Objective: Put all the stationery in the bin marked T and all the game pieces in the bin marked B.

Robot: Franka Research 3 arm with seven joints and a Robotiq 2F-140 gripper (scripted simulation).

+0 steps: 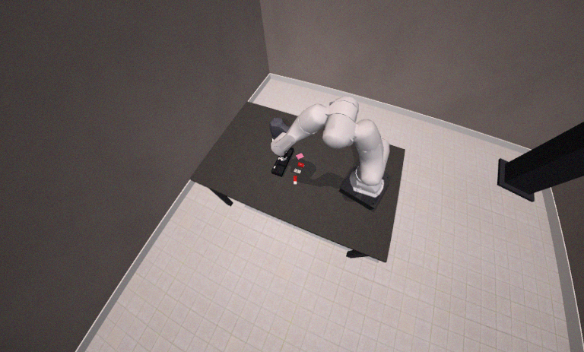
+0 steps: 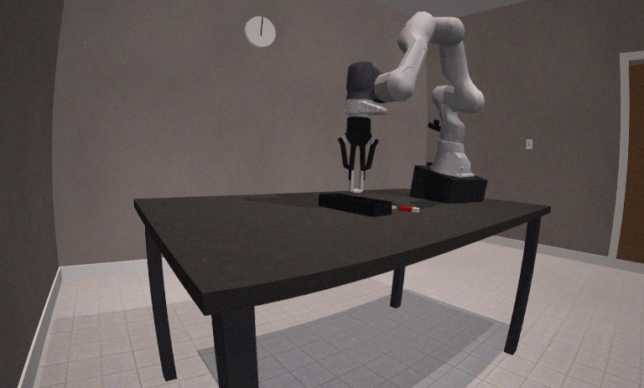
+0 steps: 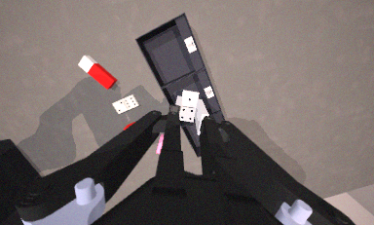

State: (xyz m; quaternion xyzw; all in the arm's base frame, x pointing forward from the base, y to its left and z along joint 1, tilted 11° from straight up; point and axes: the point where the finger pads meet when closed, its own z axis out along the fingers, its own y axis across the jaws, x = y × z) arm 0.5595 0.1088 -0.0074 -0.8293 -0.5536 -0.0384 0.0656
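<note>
Right now my hand is 10 mm short of the black bin row and 70 mm above it. The rest, counted from my hand: red-and-white eraser 160 mm behind, 90 mm to the left, 90 mm below; pink block 80 mm behind, 110 mm to the right, 90 mm below.
</note>
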